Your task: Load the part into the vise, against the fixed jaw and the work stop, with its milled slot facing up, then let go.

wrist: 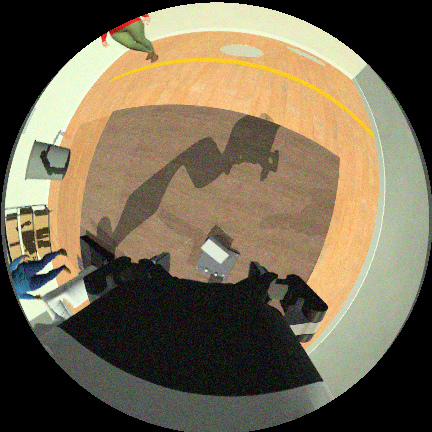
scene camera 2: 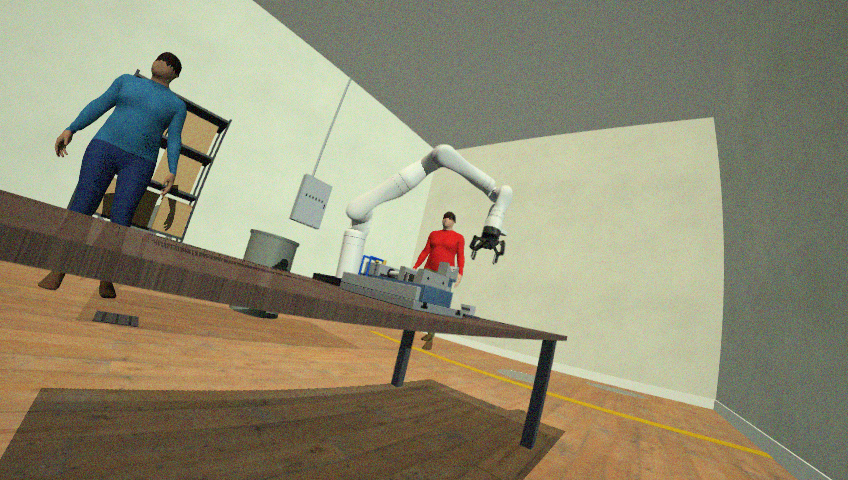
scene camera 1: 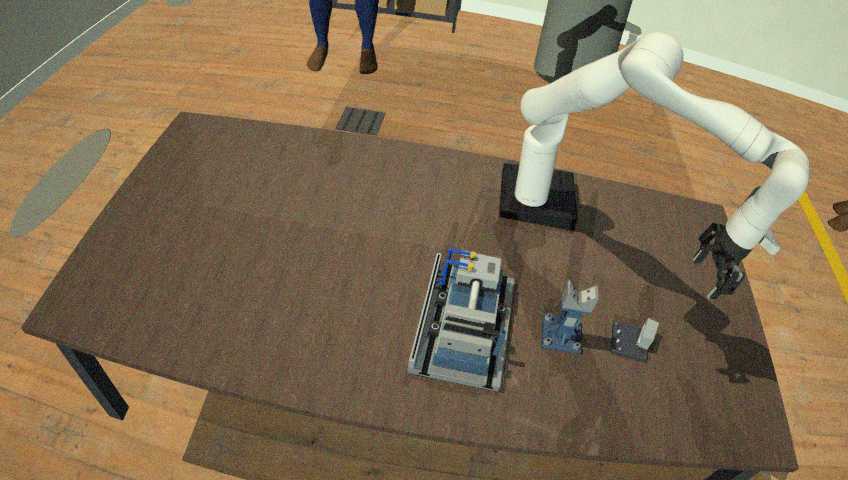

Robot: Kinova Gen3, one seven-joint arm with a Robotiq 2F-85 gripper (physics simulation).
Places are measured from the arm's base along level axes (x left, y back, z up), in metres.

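Pixels of known places: gripper, fingertip midpoint: [wrist: 208,266] [scene camera 2: 483,261] [scene camera 1: 703,279]; arm's base, origin of the base link: [scene camera 1: 531,195].
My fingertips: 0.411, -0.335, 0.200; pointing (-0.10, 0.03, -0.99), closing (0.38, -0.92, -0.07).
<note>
For each thing: its top centre in the pictures, then the offset to it from my fingertips, as dx, dy, dz. "*": a spot on its surface instead.
- light grey block, middle of its top: [wrist: 214,251] [scene camera 1: 650,329] [scene camera 2: 468,305] -0.044, -0.008, -0.188
- dark plate, middle of its top: [scene camera 1: 630,340] [wrist: 215,261] -0.080, -0.027, -0.224
- vise, middle of its top: [scene camera 1: 471,297] [scene camera 2: 405,267] -0.462, -0.124, -0.133
- grey angled cradle, surface spot: [scene camera 1: 586,298] * -0.234, -0.071, -0.088
The part, a light grey block [scene camera 1: 648,333] [scene camera 2: 468,308] [wrist: 216,250], sits tilted on a dark plate [scene camera 1: 624,344] at the right of the table; its milled slot cannot be made out. My gripper [scene camera 1: 706,277] [scene camera 2: 484,259] is open and empty, high above the table, to the right of the part in the first scene view. In the wrist view the part shows ahead of the open fingers. The vise [scene camera 1: 470,315] [scene camera 2: 437,279] stands left of the part, with a dark gap between its jaws and no part visible there. The work stop is too small to tell apart.
A blue stand [scene camera 1: 562,333] with a grey angled cradle [scene camera 1: 586,298] rises between the vise and the dark plate. Blue lines with yellow fittings [scene camera 1: 471,255] stick up at the vise's back. A person in red [scene camera 2: 446,245] and a person in blue [scene camera 2: 133,118] stand beyond the table.
</note>
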